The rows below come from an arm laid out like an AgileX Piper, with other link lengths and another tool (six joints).
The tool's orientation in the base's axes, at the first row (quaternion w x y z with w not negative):
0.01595 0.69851 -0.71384 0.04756
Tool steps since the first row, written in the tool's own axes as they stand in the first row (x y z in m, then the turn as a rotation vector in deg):
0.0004 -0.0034 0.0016 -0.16 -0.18 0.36
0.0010 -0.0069 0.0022 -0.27 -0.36 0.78
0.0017 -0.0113 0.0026 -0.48 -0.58 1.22
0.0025 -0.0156 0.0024 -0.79 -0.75 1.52
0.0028 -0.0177 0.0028 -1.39 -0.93 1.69
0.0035 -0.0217 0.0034 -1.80 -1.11 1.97
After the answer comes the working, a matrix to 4 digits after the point.
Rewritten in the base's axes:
0.0035 -0.0006 -0.0014 0.20 0.12 -0.36
0.0070 -0.0013 -0.0018 0.40 0.19 -0.78
0.0114 -0.0021 -0.0019 0.64 0.36 -1.23
0.0156 -0.0030 -0.0015 0.83 0.63 -1.55
0.0177 -0.0034 -0.0017 1.04 1.21 -1.76
0.0217 -0.0042 -0.0021 1.24 1.59 -2.07

The tool's axes in the first row as the columns of a matrix, in the base's axes (rounded; the answer above uses it unrounded):
-0.0237 -0.9988 0.0437
-0.9957 0.0196 -0.0902
0.0892 -0.0456 -0.9950

